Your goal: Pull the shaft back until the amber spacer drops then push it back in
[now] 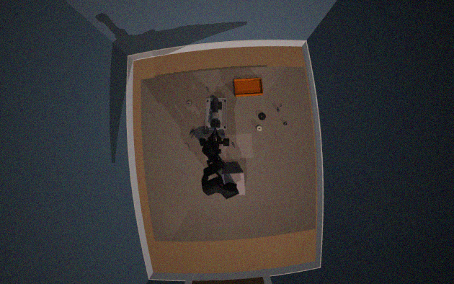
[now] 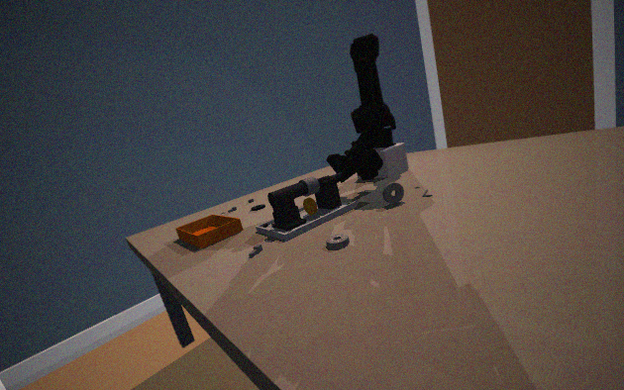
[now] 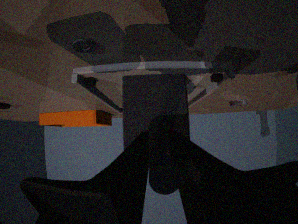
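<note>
Now: gripper tip 11 cm short of the grey spacer and 2 cm below it. The rest, counted from my gripper tip: amber spacer (11 cm ahead, 3 cm below); orange tray (33 cm ahead, 22 cm to the right, 5 cm below).
</note>
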